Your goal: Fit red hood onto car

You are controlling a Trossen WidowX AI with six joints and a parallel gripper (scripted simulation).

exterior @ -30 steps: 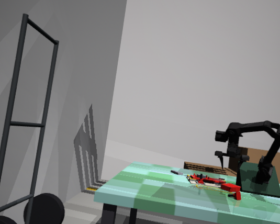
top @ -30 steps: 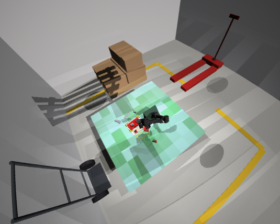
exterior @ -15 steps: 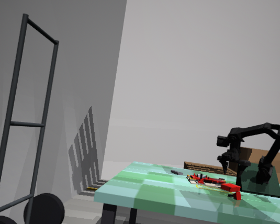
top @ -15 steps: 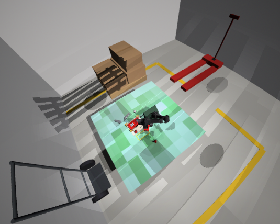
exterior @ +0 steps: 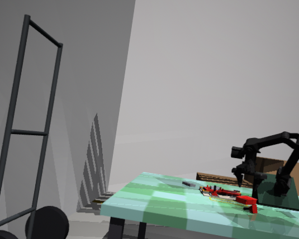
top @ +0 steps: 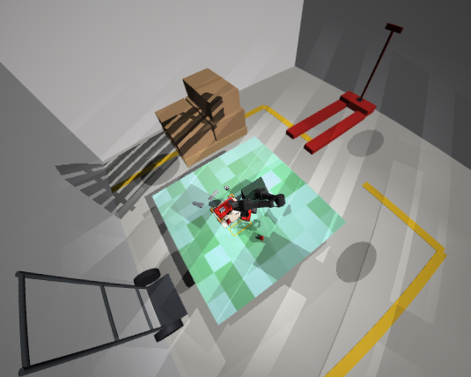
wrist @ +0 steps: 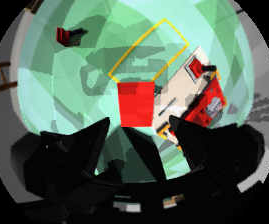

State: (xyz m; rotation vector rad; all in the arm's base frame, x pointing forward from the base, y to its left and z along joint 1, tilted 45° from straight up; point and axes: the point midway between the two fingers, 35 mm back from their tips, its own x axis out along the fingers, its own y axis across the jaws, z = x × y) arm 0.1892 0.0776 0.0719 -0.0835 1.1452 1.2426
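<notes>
Right now the red hood is 50 mm below my gripper tip.
</notes>
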